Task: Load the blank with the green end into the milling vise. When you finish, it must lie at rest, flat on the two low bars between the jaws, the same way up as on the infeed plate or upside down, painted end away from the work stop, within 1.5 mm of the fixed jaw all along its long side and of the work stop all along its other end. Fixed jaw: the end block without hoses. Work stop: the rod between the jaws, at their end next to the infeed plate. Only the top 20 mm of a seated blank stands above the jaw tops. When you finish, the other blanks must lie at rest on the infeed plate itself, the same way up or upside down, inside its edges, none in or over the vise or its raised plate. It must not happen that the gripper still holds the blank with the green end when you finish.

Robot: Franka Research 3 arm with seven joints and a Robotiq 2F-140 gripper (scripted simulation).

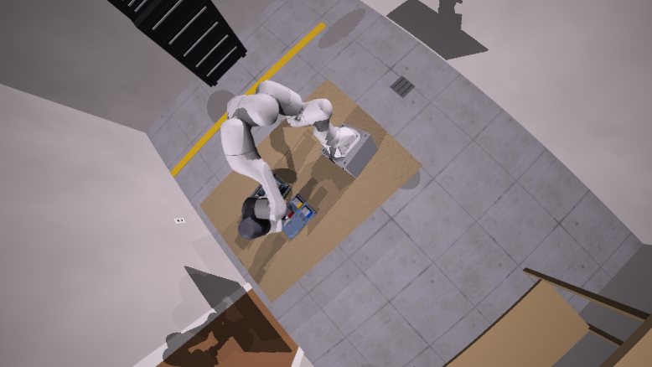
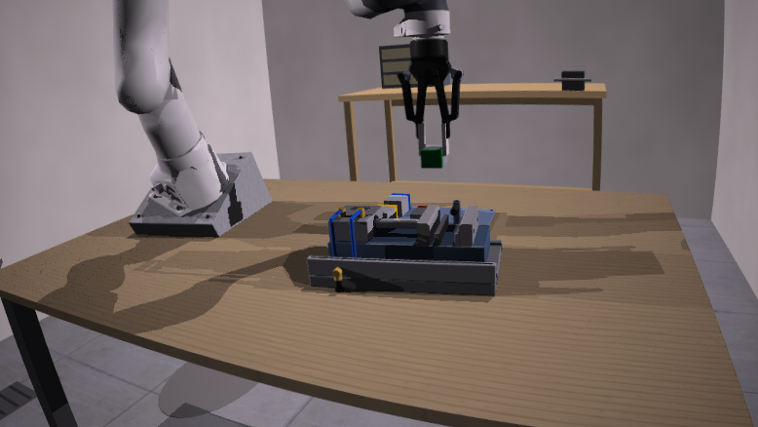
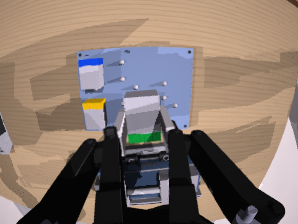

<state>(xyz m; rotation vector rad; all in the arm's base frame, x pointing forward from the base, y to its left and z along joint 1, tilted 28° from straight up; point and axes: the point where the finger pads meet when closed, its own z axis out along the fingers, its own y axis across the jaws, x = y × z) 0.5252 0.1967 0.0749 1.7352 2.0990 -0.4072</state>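
Right now the work stop rod is 160 mm to the right of my hand, 100 mm ahead of it and 90 mm below it. Also, from my hand: green-ended blank 40 mm below; then red-ended blank 160 mm below, 40 mm to the right, 10 mm behind; then blue infeed plate 180 mm below, 20 mm behind.
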